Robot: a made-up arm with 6 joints.
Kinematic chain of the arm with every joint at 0, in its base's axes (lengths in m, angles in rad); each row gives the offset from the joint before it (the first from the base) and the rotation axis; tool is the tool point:
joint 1: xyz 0 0 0.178 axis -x
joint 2: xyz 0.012 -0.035 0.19 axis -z
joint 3: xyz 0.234 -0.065 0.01 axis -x
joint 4: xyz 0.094 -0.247 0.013 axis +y
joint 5: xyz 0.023 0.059 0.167 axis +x
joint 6: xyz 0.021 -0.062 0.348 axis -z
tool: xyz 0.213 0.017 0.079
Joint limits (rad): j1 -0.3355..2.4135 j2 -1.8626..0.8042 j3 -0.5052..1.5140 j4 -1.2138..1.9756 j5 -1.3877..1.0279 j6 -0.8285..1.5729
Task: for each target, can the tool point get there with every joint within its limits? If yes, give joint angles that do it. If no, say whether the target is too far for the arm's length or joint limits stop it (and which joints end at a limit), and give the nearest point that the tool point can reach.
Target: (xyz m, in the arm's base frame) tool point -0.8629 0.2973 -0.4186
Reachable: no: joint limits stop it (at a limit: joint 2, joint 3) | nearest point -0.6859 0.2790 -0.3819 | short by 0.182 m
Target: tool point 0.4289 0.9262 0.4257
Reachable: yes | joints 1.7129 -0.1696 0.4712 -0.3164 0.5394 1.0723
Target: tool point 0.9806 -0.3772 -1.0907
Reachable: no: too far | nearest point 0.6610 -0.2144 -0.6977 | short by 0.532 m
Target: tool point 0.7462 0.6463 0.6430
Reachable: yes | joints 1.3600 0.2185 0.4000 0.3811 0.1518 -0.2007
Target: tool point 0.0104 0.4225 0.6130
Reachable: yes | joints 0.3525 -0.2748 0.5365 -0.9241 -0.6086 -0.5464
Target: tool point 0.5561 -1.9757 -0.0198
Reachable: no: too far | nearest point 0.3131 -1.0997 0.1437 | short by 0.924 m
